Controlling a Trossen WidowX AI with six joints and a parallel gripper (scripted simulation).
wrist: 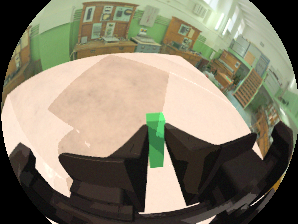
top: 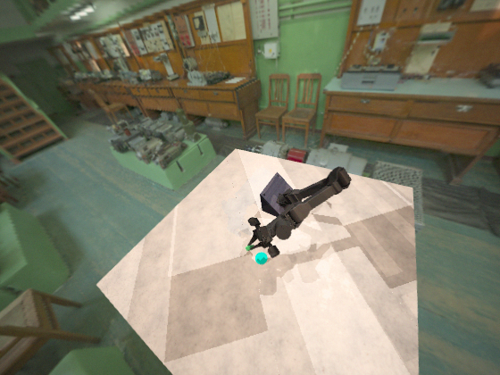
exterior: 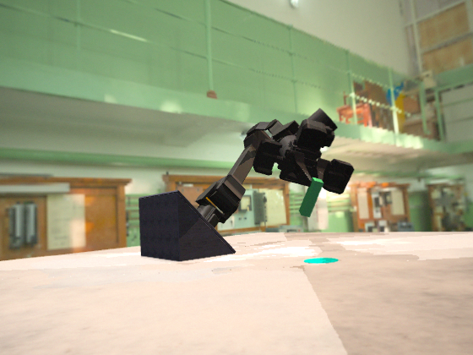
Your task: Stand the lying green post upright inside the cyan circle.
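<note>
Now: the cyan circle 13 cm below my gripper tip, 4 cm to the left of it and 2 cm behind it. Also, from my gripper tip: green post 2 cm below, 1 cm behind.
</note>
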